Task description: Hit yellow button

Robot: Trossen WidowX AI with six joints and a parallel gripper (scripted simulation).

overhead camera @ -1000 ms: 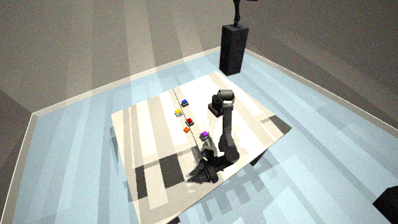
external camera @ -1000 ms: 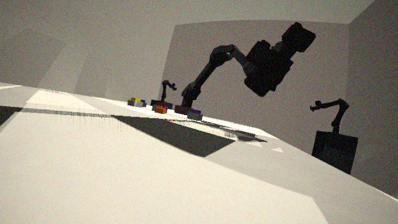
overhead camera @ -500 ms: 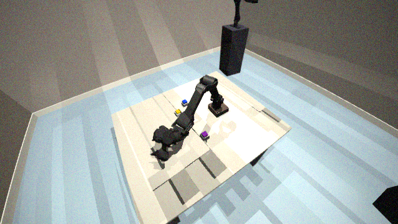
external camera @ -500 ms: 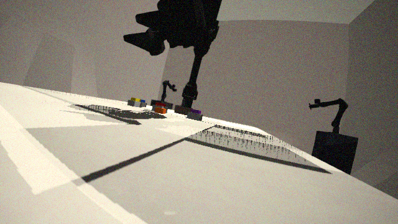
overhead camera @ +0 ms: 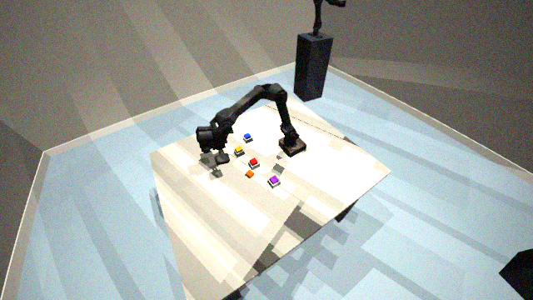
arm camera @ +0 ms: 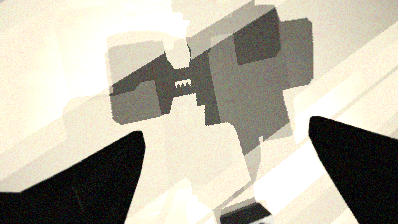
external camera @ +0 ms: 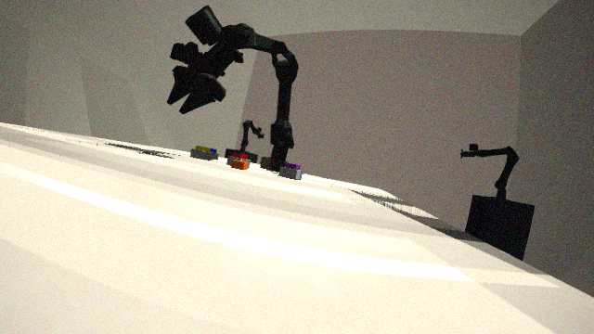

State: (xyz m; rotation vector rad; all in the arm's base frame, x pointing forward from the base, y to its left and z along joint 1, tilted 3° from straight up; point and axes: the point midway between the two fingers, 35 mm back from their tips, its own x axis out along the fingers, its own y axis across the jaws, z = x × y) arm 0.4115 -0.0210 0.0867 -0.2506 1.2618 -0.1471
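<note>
The yellow button is 130 mm behind my gripper tip, 80 mm below it and 60 mm to the right of it. From my gripper tip the other things lie so: orange block: 140 mm behind, 120 mm to the left, 100 mm below; then blue button: 210 mm behind, 140 mm to the right, 80 mm below; then red button: 180 mm behind, 80 mm below, 60 mm to the left.
</note>
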